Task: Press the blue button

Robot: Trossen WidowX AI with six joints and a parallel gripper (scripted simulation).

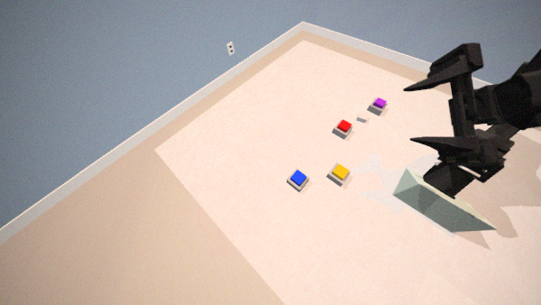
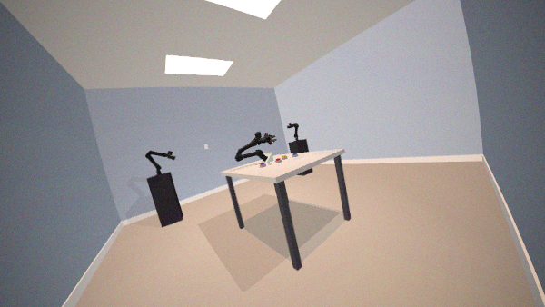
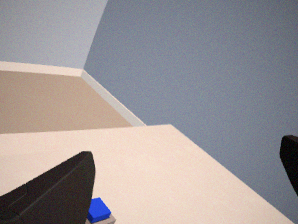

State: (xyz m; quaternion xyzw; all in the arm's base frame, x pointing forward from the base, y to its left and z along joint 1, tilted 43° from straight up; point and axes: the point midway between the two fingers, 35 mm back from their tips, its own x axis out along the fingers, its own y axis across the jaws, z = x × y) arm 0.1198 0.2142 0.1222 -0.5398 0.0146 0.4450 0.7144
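The blue button lies 220 mm below my gripper tip, 140 mm to the left of it and 90 mm ahead of it. From my gripper tip the other things lie so: red button: 220 mm below, 110 mm ahead, 100 mm to the right; then small grey block: 240 mm below, 200 mm to the right, 100 mm ahead; then yellow button: 220 mm below, 40 mm to the left, 20 mm ahead.
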